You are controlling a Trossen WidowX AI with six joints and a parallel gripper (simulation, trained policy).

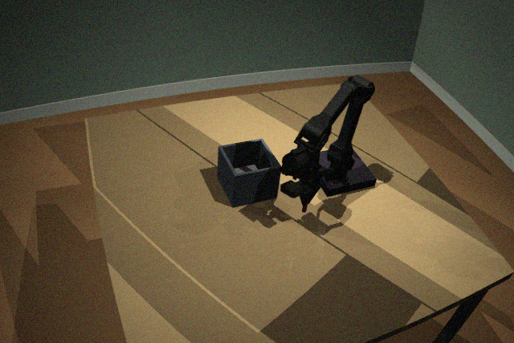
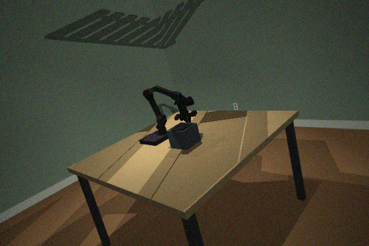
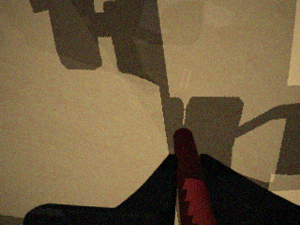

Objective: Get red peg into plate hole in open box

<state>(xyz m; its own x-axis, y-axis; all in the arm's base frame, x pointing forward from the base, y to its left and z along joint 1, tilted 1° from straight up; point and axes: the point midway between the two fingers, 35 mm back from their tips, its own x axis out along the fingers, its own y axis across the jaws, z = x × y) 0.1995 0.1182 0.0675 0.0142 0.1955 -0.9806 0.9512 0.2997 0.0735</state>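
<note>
Now: the grey plate 210 mm to the right of my gripper tip, 110 mm ahead of it and 30 mm below it. The rest, counted from my gripper tip: red peg 10 mm above.
</note>
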